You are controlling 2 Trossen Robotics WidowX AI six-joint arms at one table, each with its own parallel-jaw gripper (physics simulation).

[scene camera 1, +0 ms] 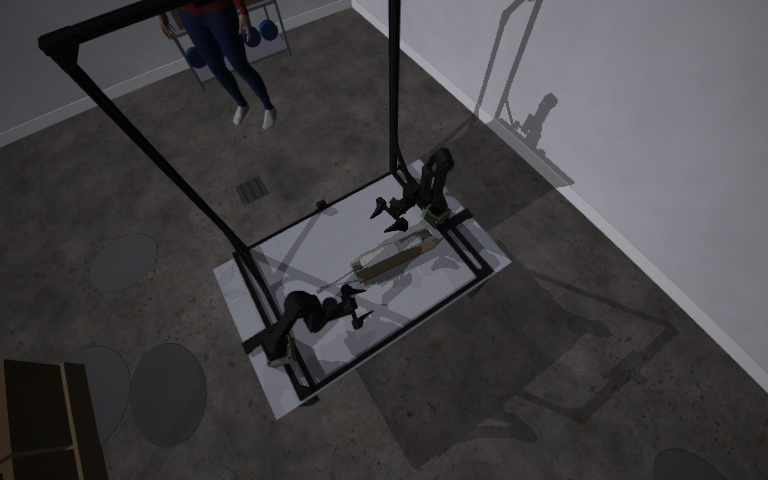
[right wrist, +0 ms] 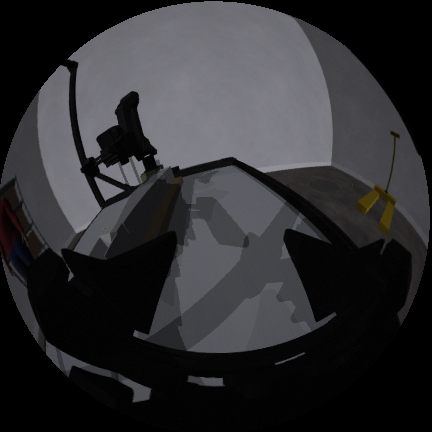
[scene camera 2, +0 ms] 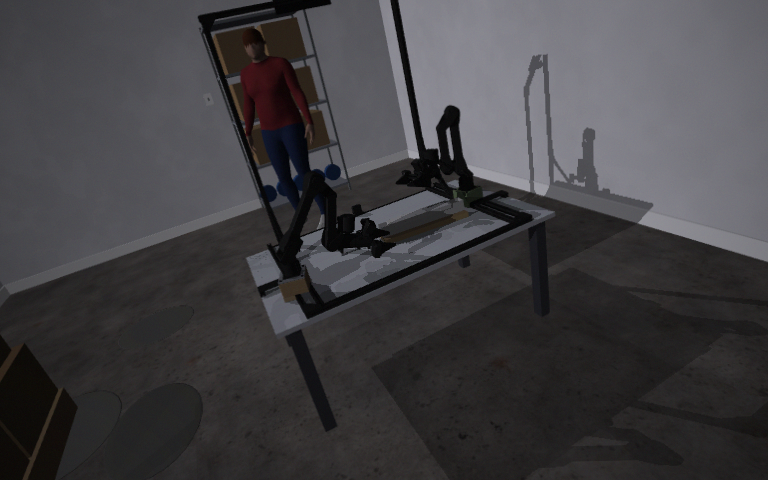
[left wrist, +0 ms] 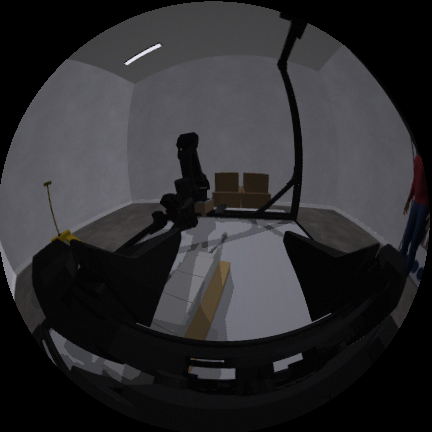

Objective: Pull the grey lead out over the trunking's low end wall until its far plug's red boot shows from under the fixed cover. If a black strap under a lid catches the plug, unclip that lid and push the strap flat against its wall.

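Pixels of known places: left gripper, fingertip midpoint: (scene camera 1: 377,225) (right wrist: 92,159) (scene camera 2: 401,184) (left wrist: 234,235); right gripper, fingertip midpoint: (scene camera 1: 370,300) (right wrist: 232,235) (scene camera 2: 392,238) (left wrist: 157,234); left arm's base, origin of the base link: (scene camera 1: 437,209) (right wrist: 151,169) (scene camera 2: 467,188); right arm's base, origin of the base link: (scene camera 1: 278,350) (scene camera 2: 292,273) (left wrist: 201,199).
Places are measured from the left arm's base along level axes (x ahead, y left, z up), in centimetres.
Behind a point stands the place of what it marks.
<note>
The trunking (scene camera 1: 396,264) @(z -5.2, x 32.6, y 7.7 cm) (scene camera 2: 427,227) @(z -5.7, x 31.7, y 7.9 cm) (left wrist: 207,305) @(z -5.0, x 35.2, y -2.7 cm) (right wrist: 165,205) @(z -5.0, x 33.2, y 6.8 cm) lies along the table, with a wooden side wall and grey lids (scene camera 1: 378,257) @(z 0.3, x 38.1, y 1.5 cm) (left wrist: 182,287) @(z 0.3, x 35.3, y 1.1 cm) that look seated. The thin grey lead (scene camera 1: 335,281) @(z -5.9, x 59.2, y -4.1 cm) runs out past its left end onto the table in scene camera 1. The red boot and black straps cannot be made out. My left gripper (scene camera 1: 380,223) @(z 12.3, x 31.9, y -6.2 cm) (left wrist: 234,235) @(z 12.3, x 31.9, y -6.2 cm) is open and empty, above and behind the trunking's right part. My right gripper (scene camera 1: 368,301) @(z 0.1, x 53.3, y 14.6 cm) (scene camera 2: 390,238) @(z 0.1, x 53.3, y 14.6 cm) (right wrist: 232,235) @(z 0.1, x 53.3, y 14.6 cm) is open and empty, in front of the trunking's left end, apart from the lead.
The white table (scene camera 1: 305,243) @(z -7.4, x 59.0, y -30.2 cm) is edged by black rails, with tall black posts (scene camera 1: 393,84) @(z 48.8, x -1.1, y -34.4 cm) (scene camera 2: 408,79) @(z 52.2, x -0.7, y -33.5 cm) of a frame at its back corners. A small black device (scene camera 1: 321,204) @(z -2.1, x 41.1, y -40.4 cm) sits on the back rail. A person in red (scene camera 2: 271,93) stands behind the table.
</note>
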